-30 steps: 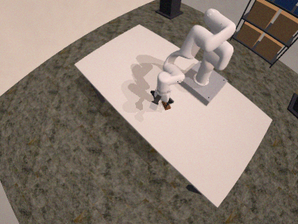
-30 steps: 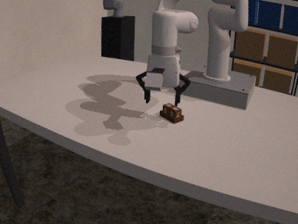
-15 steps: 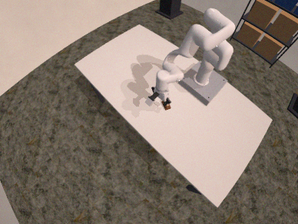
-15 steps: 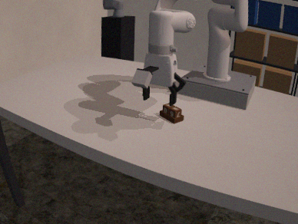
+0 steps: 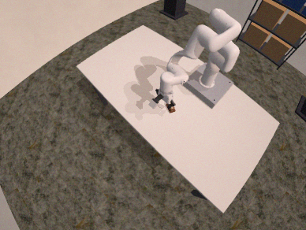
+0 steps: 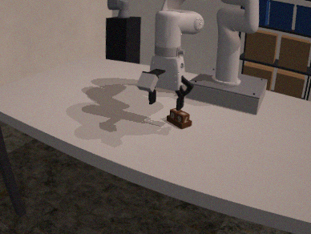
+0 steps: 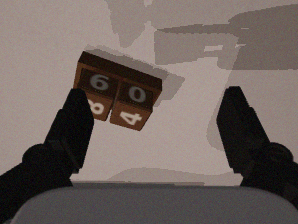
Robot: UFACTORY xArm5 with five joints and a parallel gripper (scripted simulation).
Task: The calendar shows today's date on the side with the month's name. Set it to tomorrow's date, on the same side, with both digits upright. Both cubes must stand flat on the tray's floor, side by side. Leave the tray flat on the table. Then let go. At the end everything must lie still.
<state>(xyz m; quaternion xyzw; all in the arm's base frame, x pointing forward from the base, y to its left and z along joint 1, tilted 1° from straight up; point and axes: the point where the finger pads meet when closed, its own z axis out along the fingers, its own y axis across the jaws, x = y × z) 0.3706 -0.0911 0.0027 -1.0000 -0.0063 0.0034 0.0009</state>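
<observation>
Now: hand 4 cm past the brown wooden cube, 2 cm to the right of it and 5 cm above it. Also, from my hand: tray 3 cm behind, 4 cm to the left, 6 cm below.
</observation>
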